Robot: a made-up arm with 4 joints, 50 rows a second.
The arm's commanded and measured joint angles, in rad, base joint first. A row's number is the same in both.
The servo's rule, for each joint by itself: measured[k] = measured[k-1] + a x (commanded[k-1-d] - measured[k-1]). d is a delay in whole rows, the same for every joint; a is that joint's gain. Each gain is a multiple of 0.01, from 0.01 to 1. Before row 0 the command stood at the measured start. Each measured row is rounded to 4 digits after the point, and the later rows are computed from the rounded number. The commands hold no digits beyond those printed.
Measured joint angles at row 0: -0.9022 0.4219 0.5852 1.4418
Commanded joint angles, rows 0 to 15: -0.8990 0.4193 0.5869 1.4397; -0.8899 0.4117 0.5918 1.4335; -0.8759 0.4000 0.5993 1.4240; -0.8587 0.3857 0.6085 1.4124; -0.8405 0.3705 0.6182 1.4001; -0.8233 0.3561 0.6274 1.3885; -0.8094 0.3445 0.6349 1.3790; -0.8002 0.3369 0.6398 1.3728; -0.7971 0.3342 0.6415 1.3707; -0.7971 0.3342 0.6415 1.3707; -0.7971 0.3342 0.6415 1.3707; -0.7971 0.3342 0.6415 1.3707; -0.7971 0.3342 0.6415 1.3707; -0.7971 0.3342 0.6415 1.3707; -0.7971 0.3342 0.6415 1.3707; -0.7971 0.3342 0.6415 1.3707
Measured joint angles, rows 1 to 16: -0.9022 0.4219 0.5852 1.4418; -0.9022 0.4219 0.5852 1.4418; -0.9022 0.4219 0.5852 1.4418; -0.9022 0.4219 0.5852 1.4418; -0.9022 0.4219 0.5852 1.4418; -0.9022 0.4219 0.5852 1.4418; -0.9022 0.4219 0.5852 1.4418; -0.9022 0.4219 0.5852 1.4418; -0.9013 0.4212 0.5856 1.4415; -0.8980 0.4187 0.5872 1.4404; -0.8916 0.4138 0.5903 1.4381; -0.8821 0.4065 0.5950 1.4345; -0.8700 0.3971 0.6010 1.4297; -0.8565 0.3864 0.6079 1.4239; -0.8428 0.3755 0.6149 1.4176; -0.8304 0.3655 0.6214 1.4113
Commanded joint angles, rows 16 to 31: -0.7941 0.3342 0.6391 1.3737; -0.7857 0.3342 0.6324 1.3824; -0.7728 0.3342 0.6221 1.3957; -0.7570 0.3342 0.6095 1.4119; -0.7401 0.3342 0.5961 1.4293; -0.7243 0.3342 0.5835 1.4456; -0.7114 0.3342 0.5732 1.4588; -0.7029 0.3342 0.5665 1.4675; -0.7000 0.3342 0.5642 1.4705; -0.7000 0.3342 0.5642 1.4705; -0.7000 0.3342 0.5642 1.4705; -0.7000 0.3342 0.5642 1.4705; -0.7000 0.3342 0.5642 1.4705; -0.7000 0.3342 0.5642 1.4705; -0.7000 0.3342 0.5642 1.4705; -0.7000 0.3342 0.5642 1.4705
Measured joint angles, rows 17 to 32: -0.8207 0.3574 0.6266 1.4056; -0.8139 0.3514 0.6305 1.4007; -0.8090 0.3469 0.6334 1.3965; -0.8055 0.3436 0.6355 1.3929; -0.8031 0.3412 0.6371 1.3898; -0.8014 0.3394 0.6382 1.3871; -0.8002 0.3380 0.6391 1.3848; -0.7993 0.3370 0.6397 1.3828; -0.7978 0.3363 0.6395 1.3815; -0.7943 0.3358 0.6377 1.3816; -0.7881 0.3354 0.6336 1.3836; -0.7791 0.3351 0.6273 1.3876; -0.7678 0.3349 0.6192 1.3934; -0.7552 0.3347 0.6099 1.4007; -0.7425 0.3346 0.6004 1.4088; -0.7310 0.3345 0.5916 1.4170
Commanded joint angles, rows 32 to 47: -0.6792 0.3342 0.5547 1.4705; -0.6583 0.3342 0.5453 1.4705; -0.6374 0.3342 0.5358 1.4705; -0.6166 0.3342 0.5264 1.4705; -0.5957 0.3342 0.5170 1.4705; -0.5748 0.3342 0.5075 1.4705; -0.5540 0.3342 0.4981 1.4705; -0.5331 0.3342 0.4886 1.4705; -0.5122 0.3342 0.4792 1.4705; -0.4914 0.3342 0.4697 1.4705; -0.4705 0.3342 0.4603 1.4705; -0.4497 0.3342 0.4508 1.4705; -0.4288 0.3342 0.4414 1.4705; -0.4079 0.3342 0.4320 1.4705; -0.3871 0.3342 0.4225 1.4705; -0.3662 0.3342 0.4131 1.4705
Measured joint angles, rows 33 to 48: -0.7220 0.3344 0.5845 1.4245; -0.7156 0.3343 0.5792 1.4309; -0.7111 0.3343 0.5753 1.4364; -0.7079 0.3343 0.5724 1.4412; -0.7056 0.3343 0.5703 1.4453; -0.7040 0.3343 0.5687 1.4488; -0.7028 0.3343 0.5675 1.4518; -0.7020 0.3343 0.5666 1.4544; -0.6954 0.3343 0.5635 1.4567; -0.6846 0.3343 0.5588 1.4586; -0.6709 0.3343 0.5528 1.4603; -0.6552 0.3343 0.5459 1.4617; -0.6379 0.3343 0.5384 1.4629; -0.6196 0.3343 0.5304 1.4640; -0.6006 0.3343 0.5220 1.4649; -0.5810 0.3343 0.5133 1.4657
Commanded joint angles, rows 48 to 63: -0.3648 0.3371 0.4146 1.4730; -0.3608 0.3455 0.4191 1.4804; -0.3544 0.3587 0.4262 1.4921; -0.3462 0.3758 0.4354 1.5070; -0.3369 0.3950 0.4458 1.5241; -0.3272 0.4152 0.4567 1.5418; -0.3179 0.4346 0.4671 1.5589; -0.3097 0.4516 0.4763 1.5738; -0.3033 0.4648 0.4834 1.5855; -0.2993 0.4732 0.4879 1.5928; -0.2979 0.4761 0.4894 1.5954; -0.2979 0.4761 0.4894 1.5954; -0.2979 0.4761 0.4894 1.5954; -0.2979 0.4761 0.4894 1.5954; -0.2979 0.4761 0.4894 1.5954; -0.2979 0.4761 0.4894 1.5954
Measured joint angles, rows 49 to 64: -0.5610 0.3343 0.5044 1.4664; -0.5408 0.3343 0.4954 1.4670; -0.5204 0.3343 0.4863 1.4675; -0.4999 0.3343 0.4771 1.4679; -0.4793 0.3343 0.4678 1.4683; -0.4586 0.3343 0.4585 1.4686; -0.4379 0.3343 0.4491 1.4689; -0.4171 0.3343 0.4397 1.4691; -0.4019 0.3350 0.4332 1.4696; -0.3900 0.3377 0.4295 1.4711; -0.3797 0.3432 0.4286 1.4740; -0.3700 0.3517 0.4304 1.4786; -0.3604 0.3630 0.4344 1.4850; -0.3508 0.3766 0.4402 1.4930; -0.3413 0.3917 0.4472 1.5022; -0.3321 0.4073 0.4548 1.5122
